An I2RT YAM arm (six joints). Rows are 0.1 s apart.
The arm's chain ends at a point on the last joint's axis. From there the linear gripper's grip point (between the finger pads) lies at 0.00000 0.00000 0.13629 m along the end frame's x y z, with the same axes.
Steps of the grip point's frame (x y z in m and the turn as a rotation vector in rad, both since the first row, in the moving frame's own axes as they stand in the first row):
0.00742, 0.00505, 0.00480, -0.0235, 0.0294, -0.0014
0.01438, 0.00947, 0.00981, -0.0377, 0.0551, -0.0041
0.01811, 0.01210, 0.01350, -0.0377, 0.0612, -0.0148
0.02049, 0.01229, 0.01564, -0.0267, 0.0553, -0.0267
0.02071, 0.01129, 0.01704, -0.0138, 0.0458, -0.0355
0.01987, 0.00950, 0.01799, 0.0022, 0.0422, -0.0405
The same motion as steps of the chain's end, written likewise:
0.00341, 0.00185, 0.00490, -0.0235, 0.0294, -0.0014
0.00687, 0.00435, 0.01011, -0.0377, 0.0551, -0.0041
0.00974, 0.00703, 0.01385, -0.0377, 0.0612, -0.0148
0.01291, 0.00875, 0.01590, -0.0267, 0.0553, -0.0267
0.01444, 0.00952, 0.01720, -0.0138, 0.0458, -0.0355
0.01413, 0.00992, 0.01811, 0.0022, 0.0422, -0.0405

